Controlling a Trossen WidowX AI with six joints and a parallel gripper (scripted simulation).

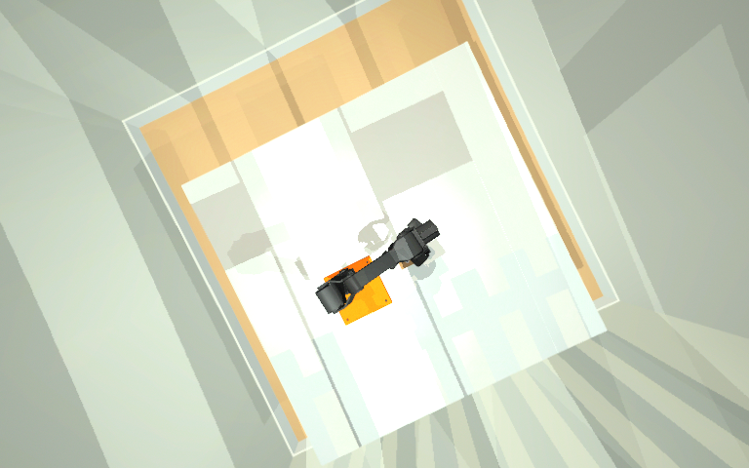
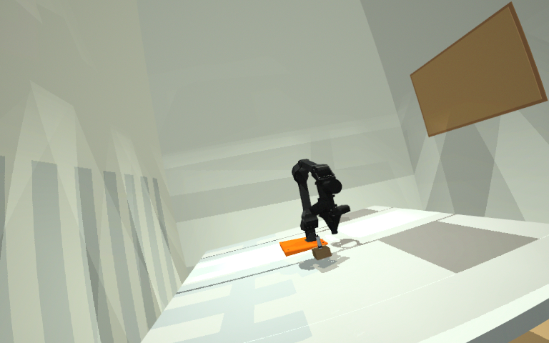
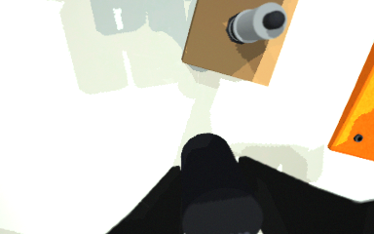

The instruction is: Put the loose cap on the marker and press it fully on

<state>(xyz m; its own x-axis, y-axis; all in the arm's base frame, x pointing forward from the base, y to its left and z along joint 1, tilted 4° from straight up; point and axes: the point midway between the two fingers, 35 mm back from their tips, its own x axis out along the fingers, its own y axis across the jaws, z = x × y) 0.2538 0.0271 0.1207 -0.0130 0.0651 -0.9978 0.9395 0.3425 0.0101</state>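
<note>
The holder block lies 10 mm behind my gripper tip, 70 mm to the right of it and 80 mm below it. Also, from my gripper tip: marker cap: 10 mm above.
</note>
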